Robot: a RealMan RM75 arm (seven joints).
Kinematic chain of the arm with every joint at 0, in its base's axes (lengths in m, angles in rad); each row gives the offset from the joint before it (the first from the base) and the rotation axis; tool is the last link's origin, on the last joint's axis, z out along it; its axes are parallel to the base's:
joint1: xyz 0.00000 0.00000 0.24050 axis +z
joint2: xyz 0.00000 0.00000 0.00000 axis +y
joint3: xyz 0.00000 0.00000 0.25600 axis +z
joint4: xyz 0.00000 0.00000 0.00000 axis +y
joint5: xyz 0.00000 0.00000 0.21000 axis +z
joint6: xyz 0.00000 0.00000 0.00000 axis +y
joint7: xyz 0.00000 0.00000 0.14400 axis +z
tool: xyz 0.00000 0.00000 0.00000
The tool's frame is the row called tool.
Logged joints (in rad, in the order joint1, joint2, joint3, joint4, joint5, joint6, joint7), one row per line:
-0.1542 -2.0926 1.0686 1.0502 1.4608 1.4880 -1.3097
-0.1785 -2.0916 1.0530 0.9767 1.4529 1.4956 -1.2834
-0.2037 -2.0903 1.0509 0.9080 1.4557 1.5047 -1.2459
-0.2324 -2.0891 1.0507 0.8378 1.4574 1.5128 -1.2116
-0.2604 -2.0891 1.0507 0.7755 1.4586 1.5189 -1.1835
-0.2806 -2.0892 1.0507 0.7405 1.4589 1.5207 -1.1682
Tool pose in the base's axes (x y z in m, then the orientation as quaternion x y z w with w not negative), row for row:
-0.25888 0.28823 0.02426 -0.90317 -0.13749 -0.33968 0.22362
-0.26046 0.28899 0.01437 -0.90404 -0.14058 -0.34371 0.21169
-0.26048 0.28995 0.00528 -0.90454 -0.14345 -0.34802 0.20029
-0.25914 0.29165 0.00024 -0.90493 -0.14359 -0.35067 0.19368
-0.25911 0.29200 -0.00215 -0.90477 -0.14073 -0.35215 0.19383
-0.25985 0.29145 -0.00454 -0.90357 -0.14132 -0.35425 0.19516
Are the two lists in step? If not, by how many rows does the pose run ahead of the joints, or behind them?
The pose runs 2 rows ahead of the joints: the pose in row i belongs to the joints in row i + 2.
